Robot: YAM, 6 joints.
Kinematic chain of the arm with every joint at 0, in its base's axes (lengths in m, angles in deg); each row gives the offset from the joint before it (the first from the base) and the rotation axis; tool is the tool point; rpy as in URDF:
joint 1: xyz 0 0 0.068 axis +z
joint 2: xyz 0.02 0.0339 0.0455 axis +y
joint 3: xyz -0.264 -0.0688 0 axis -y
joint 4: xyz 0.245 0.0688 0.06 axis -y
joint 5: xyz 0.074 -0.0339 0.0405 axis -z
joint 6: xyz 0.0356 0 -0.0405 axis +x
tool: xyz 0 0 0 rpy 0 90 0
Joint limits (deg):
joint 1: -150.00..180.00
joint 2: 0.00..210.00
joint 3: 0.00..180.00
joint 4: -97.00..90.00
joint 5: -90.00..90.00
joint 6: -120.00..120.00
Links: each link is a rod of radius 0.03 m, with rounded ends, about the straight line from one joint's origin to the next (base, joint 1, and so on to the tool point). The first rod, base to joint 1, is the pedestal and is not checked.
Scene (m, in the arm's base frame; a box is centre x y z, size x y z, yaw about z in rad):
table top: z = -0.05
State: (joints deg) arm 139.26 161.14 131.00 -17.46 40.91 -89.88
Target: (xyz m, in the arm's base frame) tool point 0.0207 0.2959 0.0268
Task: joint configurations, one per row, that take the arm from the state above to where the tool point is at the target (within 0.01 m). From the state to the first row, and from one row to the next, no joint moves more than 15 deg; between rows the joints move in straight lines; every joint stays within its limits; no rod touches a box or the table.
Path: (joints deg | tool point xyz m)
1: 129.58 155.10 117.70 -24.77 41.72 -89.88 | -0.3242 0.4294 0.0346
2: 119.90 149.06 104.39 -32.08 42.52 -89.88 | -0.2213 0.4332 0.0221
3: 110.22 143.02 91.09 -39.39 43.33 -89.88 | -0.1246 0.4090 0.0166
4: 100.54 136.98 77.79 -46.70 44.13 -89.88 | -0.0420 0.3612 0.0182
5: 90.86 130.94 64.48 -54.01 44.94 -89.88 | 0.0207 0.2959 0.0268

